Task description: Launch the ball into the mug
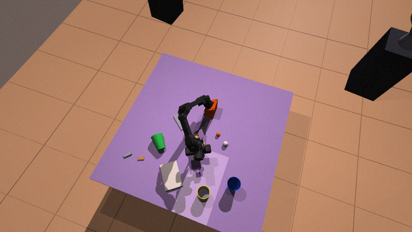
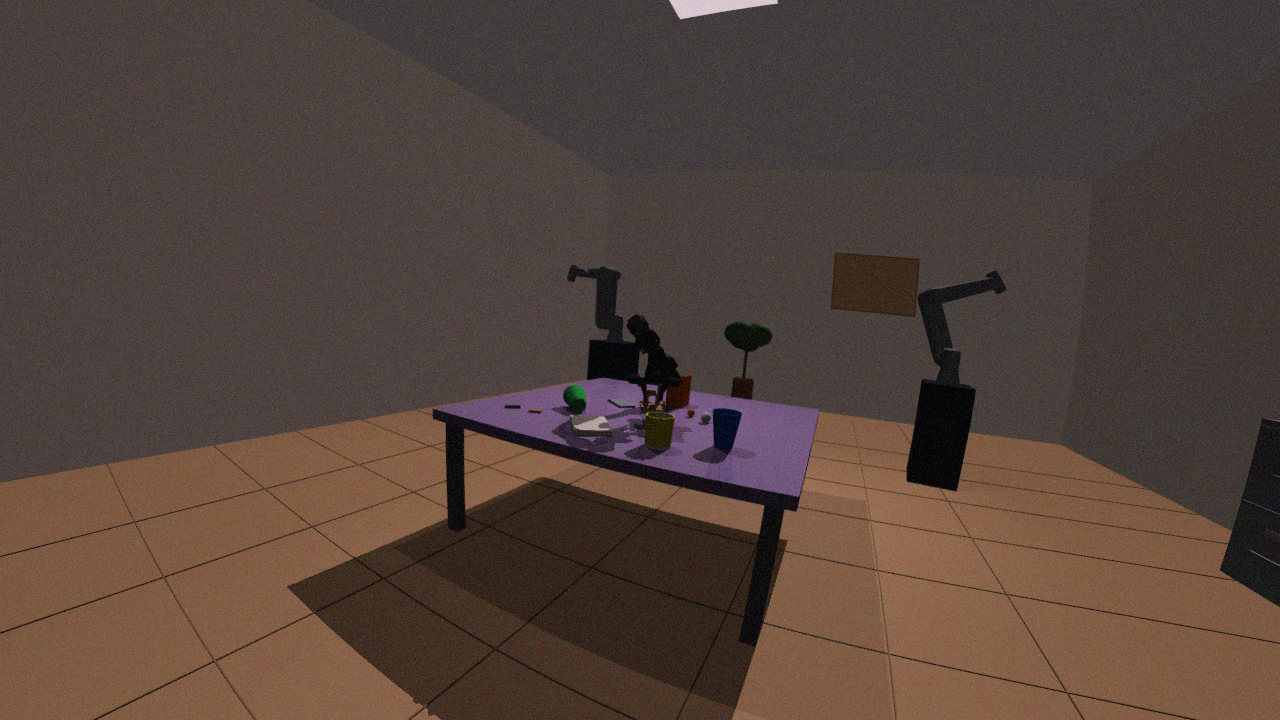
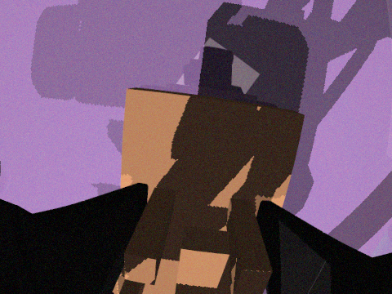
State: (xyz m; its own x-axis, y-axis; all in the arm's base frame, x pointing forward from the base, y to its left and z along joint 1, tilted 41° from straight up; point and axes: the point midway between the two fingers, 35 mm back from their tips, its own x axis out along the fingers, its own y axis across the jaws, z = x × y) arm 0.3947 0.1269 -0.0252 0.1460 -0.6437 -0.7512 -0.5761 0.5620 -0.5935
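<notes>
Now: gripper tip 24 cm past the orange ball, 6 cm above it and 5 cm to the right of it. Also, from my gripper tip: white ball (19 cm behind, 14 cm to the left, 6 cm below); tan wooden catapult (6 cm behind, 3 cm to the right, 2 cm above); white slab (23 cm ahead, 11 cm to the right, 7 cm below).
</notes>
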